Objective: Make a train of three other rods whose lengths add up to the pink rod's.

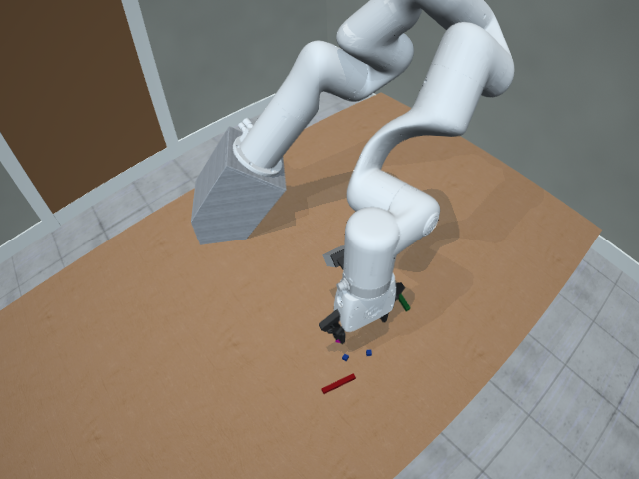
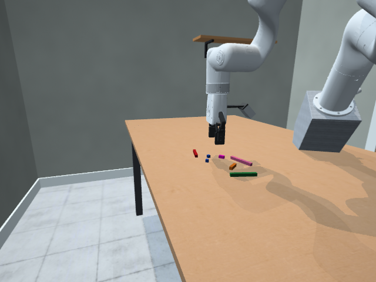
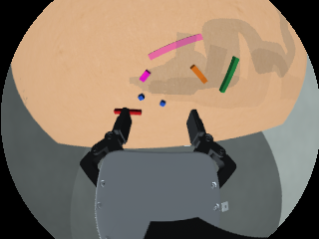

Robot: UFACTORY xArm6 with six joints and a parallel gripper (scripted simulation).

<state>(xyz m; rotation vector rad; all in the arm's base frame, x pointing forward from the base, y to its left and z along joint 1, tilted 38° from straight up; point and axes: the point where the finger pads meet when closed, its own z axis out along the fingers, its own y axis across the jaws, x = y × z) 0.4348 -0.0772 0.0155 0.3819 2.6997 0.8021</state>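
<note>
The magenta rod lies 8 cm below my hand, 4 cm behind it and 2 cm to the right of it. From my hand the other things lie so: pink rod (8 cm below, 8 cm behind, 3 cm to the left); then red rod (9 cm to the right, 8 cm below, 4 cm ahead); then orange rod (8 cm to the left, 8 cm below, 3 cm behind).
</note>
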